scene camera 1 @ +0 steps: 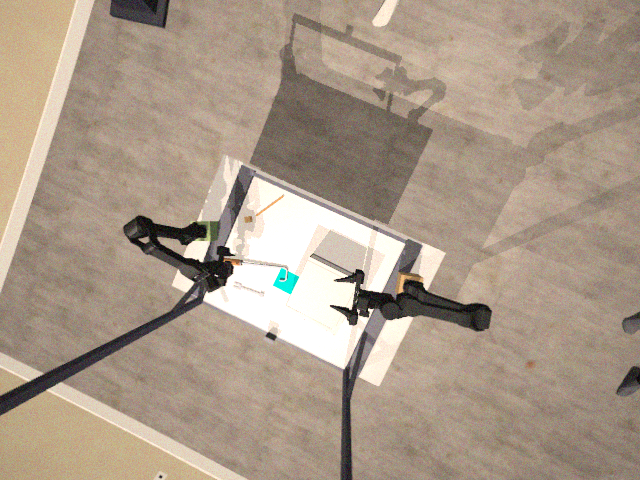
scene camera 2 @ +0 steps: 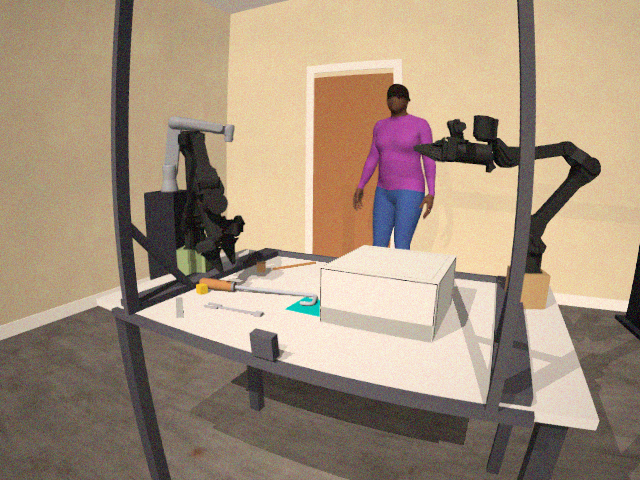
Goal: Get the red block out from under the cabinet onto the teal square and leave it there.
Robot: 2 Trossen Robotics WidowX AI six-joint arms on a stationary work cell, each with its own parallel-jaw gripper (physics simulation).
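Places are measured from the left arm's base along level axes (x ahead, y left, z up), in millimetres.
Pixels of known places: left gripper, between the fingertips: (scene camera 1: 233, 264) (scene camera 2: 228, 268); right gripper, between the fingertips: (scene camera 1: 331, 293) (scene camera 2: 414, 147); left arm's base, origin of its link: (scene camera 1: 200, 231); right arm's base, origin of its link: (scene camera 1: 410, 287) (scene camera 2: 528, 270).
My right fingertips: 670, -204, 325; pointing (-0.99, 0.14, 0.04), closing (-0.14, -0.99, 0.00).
Observation:
For each thing: its top centre in the pictures, then the offset to it from my right fingertips, as dx, dy, dz. "spot": a spot on its surface instead.
- white cabinet, centre of its top: (scene camera 2: 395, 260) (scene camera 1: 322, 296) -57, -92, -282
- teal square, a spot on its surface: (scene camera 2: 300, 308) spot: -292, -75, -417
- grey wrench, centre of its top: (scene camera 2: 232, 307) (scene camera 1: 248, 290) -463, -108, -409
- yellow block, centre of its top: (scene camera 2: 201, 284) -587, +14, -393
- brown block, centre of its top: (scene camera 2: 261, 262) (scene camera 1: 247, 219) -454, +263, -388
- orange stick, centre of its top: (scene camera 2: 294, 264) (scene camera 1: 269, 206) -344, +332, -411
The white cabinet (scene camera 1: 323, 294) (scene camera 2: 379, 295) stands on the table. The teal square (scene camera 1: 293, 283) (scene camera 2: 300, 308) lies flat beside it. A hook tool (scene camera 1: 258, 262) (scene camera 2: 268, 292) with an orange handle lies on the table, its hooked end over the teal square. The red block does not show in either view. My left gripper (scene camera 1: 222, 268) (scene camera 2: 226, 265) is open and empty, pointing down above the handle end of the tool. My right gripper (scene camera 1: 333, 293) (scene camera 2: 417, 148) is open and empty, high above the cabinet.
A grey wrench (scene camera 1: 249, 288) (scene camera 2: 232, 309) lies in front of the hook tool. A yellow block (scene camera 2: 202, 288) sits by the handle. A brown block (scene camera 1: 248, 219) (scene camera 2: 261, 266) and an orange stick (scene camera 1: 269, 205) (scene camera 2: 294, 265) lie farther back. Frame posts rise at the table's corners.

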